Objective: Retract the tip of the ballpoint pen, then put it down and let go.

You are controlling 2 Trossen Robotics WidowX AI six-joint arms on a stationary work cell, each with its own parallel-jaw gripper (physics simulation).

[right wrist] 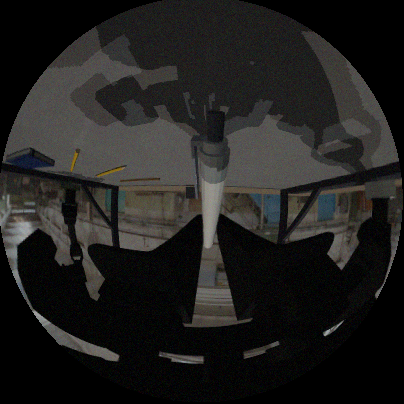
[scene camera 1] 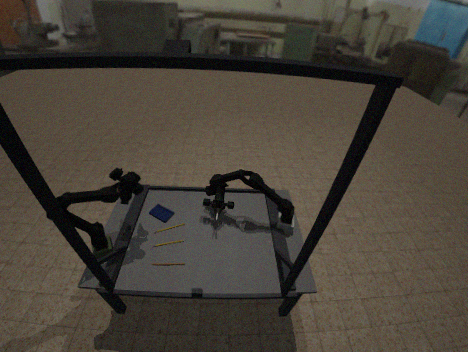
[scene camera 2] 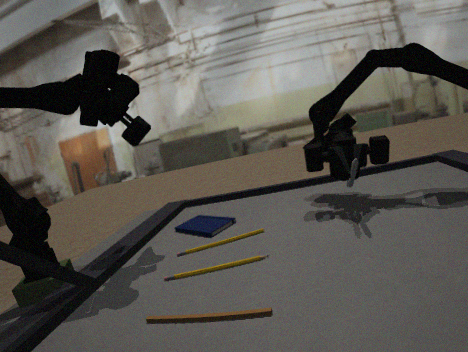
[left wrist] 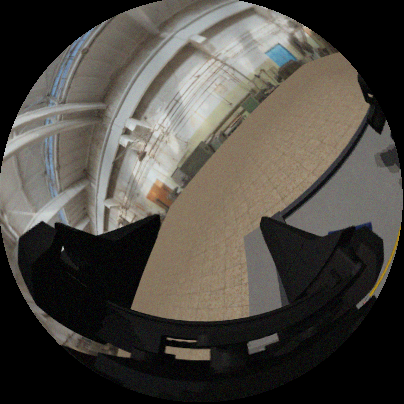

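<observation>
The pen is pale white-grey with a clip and a black button. My right gripper is shut on the pen and holds it in the air above the grey table. In the right wrist view the long black button and the clip are at the end away from the fingers. The pale, narrow end lies between the fingertips; whether a writing point sticks out of it is too small and dim to tell. My left gripper is open and empty, raised at the table's left side, far from the pen.
A blue notebook lies at the back left of the table. Two yellow pencils and an orange stick lie in front of it. Dark frame posts rise at the table's sides.
</observation>
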